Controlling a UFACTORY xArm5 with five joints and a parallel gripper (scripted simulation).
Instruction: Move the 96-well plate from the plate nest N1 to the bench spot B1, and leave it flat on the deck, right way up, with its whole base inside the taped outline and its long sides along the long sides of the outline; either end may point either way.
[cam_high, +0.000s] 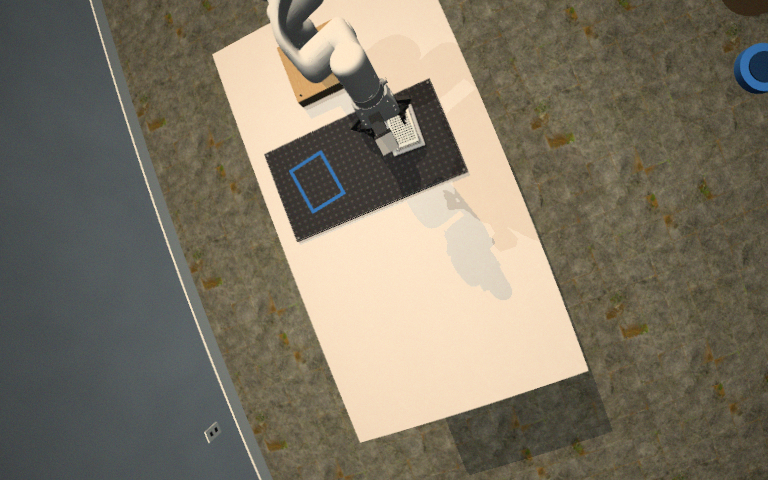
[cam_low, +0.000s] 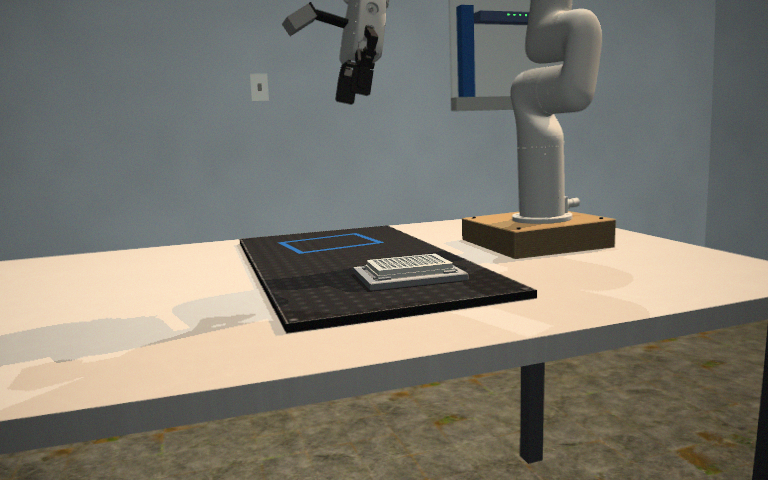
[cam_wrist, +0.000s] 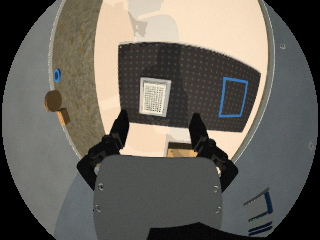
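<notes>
Now: hand 6 cm past the white 96-well plate, 6 cm to the right of it and 28 cm above it. The rest, counted from my hand: grey plate nest N1: 6 cm behind, 6 cm to the left, 30 cm below.
</notes>
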